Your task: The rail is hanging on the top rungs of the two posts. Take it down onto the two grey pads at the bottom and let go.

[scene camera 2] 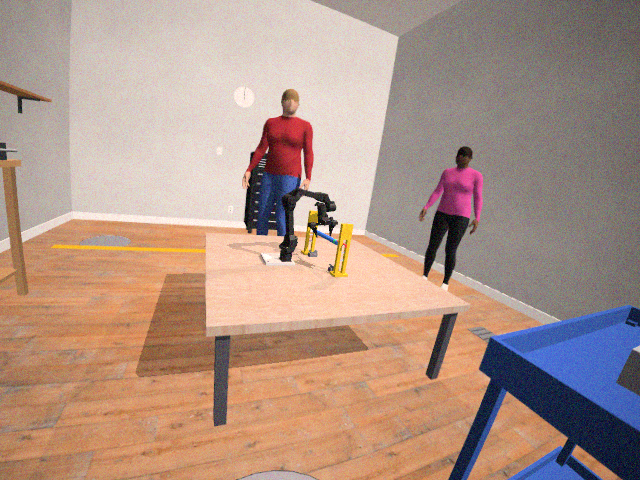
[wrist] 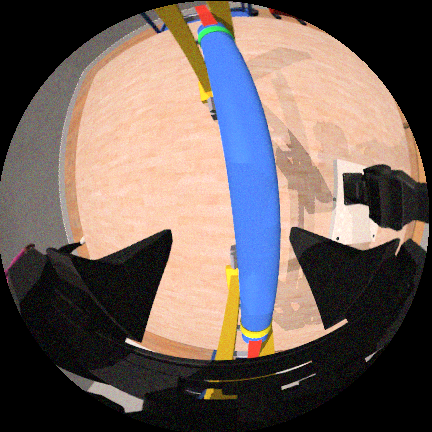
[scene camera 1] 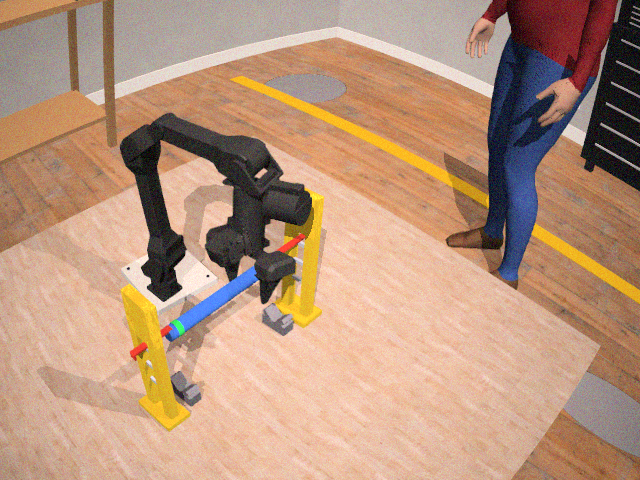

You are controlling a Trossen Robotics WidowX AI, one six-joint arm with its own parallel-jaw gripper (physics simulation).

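Places are measured from the arm's base along level axes (x ahead, y left, z up), in metres.
Pixels of known places: gripper, fingertip midpoint: (scene camera 2: pixel 323 237) (wrist: pixel 233 234) (scene camera 1: pixel 247 293); arm's base at its link origin: (scene camera 2: pixel 285 259) (wrist: pixel 353 188) (scene camera 1: pixel 164 288).
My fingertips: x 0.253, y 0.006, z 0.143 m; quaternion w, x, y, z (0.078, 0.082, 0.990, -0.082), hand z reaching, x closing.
Observation:
Ahead of a thing's pixels: the offset from my fingertips to its top centre. Level surfaces: height alone.
The blue rail @[dx -0.017, dy -0.041, dz +0.029 m] (scene camera 1: pixel 217 300) (scene camera 2: pixel 327 238) (wrist: pixel 245 150) has red ends, a green band near one end and a yellow band near the other. Its red ends rest at the upper rungs of the near yellow post @[dx -0.014, dy -0.242, dz +0.139 m] (scene camera 1: pixel 149 330) (scene camera 2: pixel 345 235) and the far yellow post @[dx -0.003, dy +0.158, dz +0.139 m] (scene camera 1: pixel 311 258) (wrist: pixel 229 315). My gripper (scene camera 1: pixel 248 290) (scene camera 2: pixel 323 233) (wrist: pixel 233 234) is open, with one finger on each side of the rail, towards its yellow-banded end. In the wrist view the rail lies nearer the right finger. One grey pad @[dx -0.005, dy +0.096, dz -0.117 m] (scene camera 1: pixel 277 320) (scene camera 2: pixel 312 253) sits by the far post, the other grey pad @[dx -0.012, dy -0.180, dz -0.117 m] (scene camera 1: pixel 185 388) by the near post.
The arm's white base plate (scene camera 1: pixel 199 273) (scene camera 2: pixel 271 259) (wrist: pixel 352 225) is behind the rail on the wooden table @[dz -0.160 m] (scene camera 1: pixel 413 361) (scene camera 2: pixel 289 304). A person in red (scene camera 1: pixel 558 31) (scene camera 2: pixel 285 144) and one in pink (scene camera 2: pixel 461 191) stand beyond the table. A blue cart (scene camera 2: pixel 547 382) is at the lower right of scene camera 2.

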